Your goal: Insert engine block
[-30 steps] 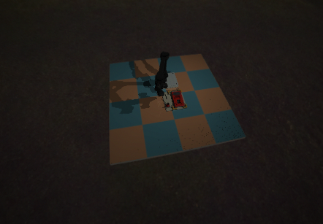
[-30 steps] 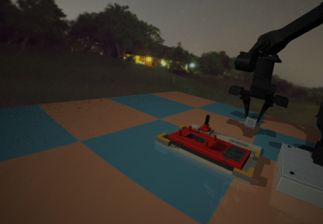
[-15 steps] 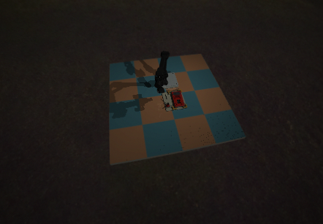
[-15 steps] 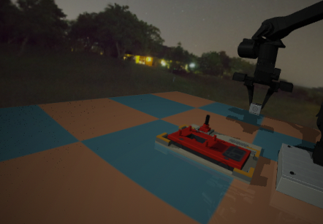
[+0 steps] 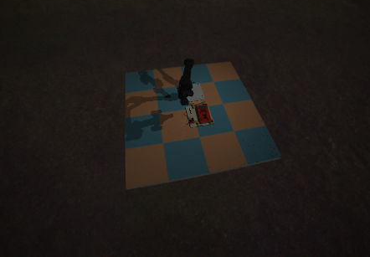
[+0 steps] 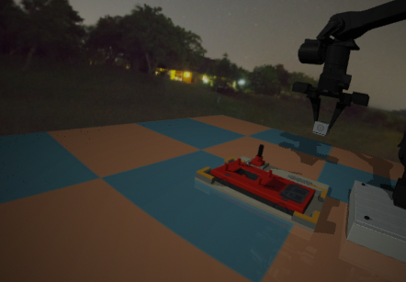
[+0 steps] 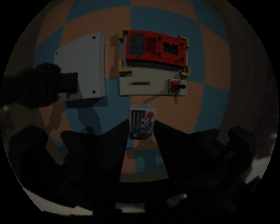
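The black upright post lies 130 mm ahead of my gripper tip, 110 mm below it and 80 mm to the left of it. From my gripper tip the other things lie so: dark square block: 10 mm below.
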